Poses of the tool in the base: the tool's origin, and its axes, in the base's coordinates. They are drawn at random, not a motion.
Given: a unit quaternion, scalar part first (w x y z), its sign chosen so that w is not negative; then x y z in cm.
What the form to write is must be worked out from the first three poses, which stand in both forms.
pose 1, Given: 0.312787 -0.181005 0.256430 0.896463 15.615 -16.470 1.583
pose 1, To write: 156.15 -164.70 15.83 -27.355 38.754 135.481
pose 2, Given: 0.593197 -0.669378 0.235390 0.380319 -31.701 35.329 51.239
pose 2, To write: -317.01 353.29 512.39 -89.159 31.353 50.658
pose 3, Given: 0.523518 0.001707 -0.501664 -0.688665 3.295 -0.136 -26.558
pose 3, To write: 32.95 -1.36 -265.58 0.234 -68.809 -94.458
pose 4, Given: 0.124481 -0.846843 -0.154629 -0.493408 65.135 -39.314 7.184
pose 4, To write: 651.35 -393.14 71.84 -141.421 -25.823 -82.398
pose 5, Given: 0.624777 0.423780 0.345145 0.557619 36.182 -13.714 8.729
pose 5, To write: 361.82 -137.14 87.29 55.723 45.383 73.322
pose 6, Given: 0.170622 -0.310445 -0.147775 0.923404 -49.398 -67.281 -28.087
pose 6, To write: -493.98 -672.81 -280.87 -50.521 -24.049 150.273
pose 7, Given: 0.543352 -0.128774 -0.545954 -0.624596 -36.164 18.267 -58.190
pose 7, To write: -361.64 182.67 -581.90 -17.514 -74.252 -84.947
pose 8, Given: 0.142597 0.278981 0.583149 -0.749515 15.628 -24.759 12.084
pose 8, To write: 156.28 -247.59 120.84 46.114 96.390 -123.889
